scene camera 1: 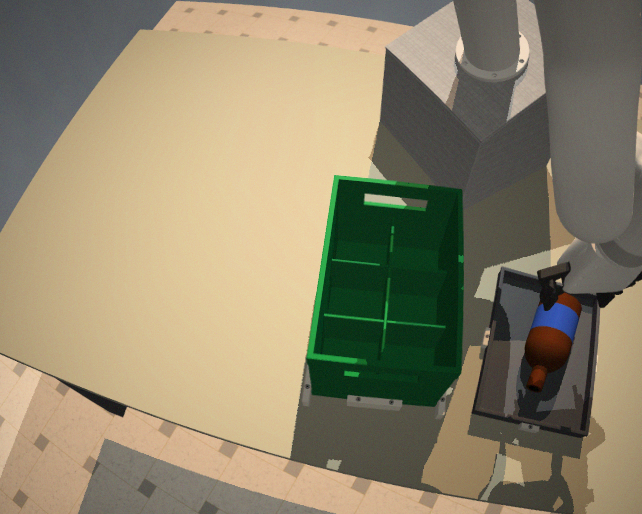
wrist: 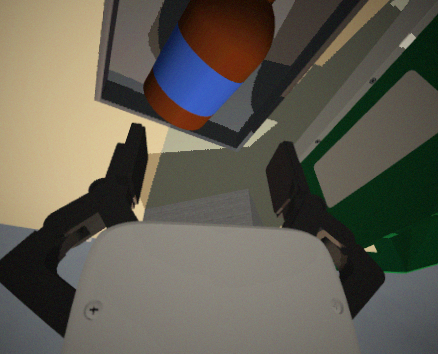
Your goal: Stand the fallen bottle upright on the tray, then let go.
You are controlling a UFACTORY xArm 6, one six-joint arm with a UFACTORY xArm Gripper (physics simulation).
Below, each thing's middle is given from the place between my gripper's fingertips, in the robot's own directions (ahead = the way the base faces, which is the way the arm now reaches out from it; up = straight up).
Now: the brown bottle (scene camera 1: 548, 345) 10 cm below my hand and 3 cm ahead of it.
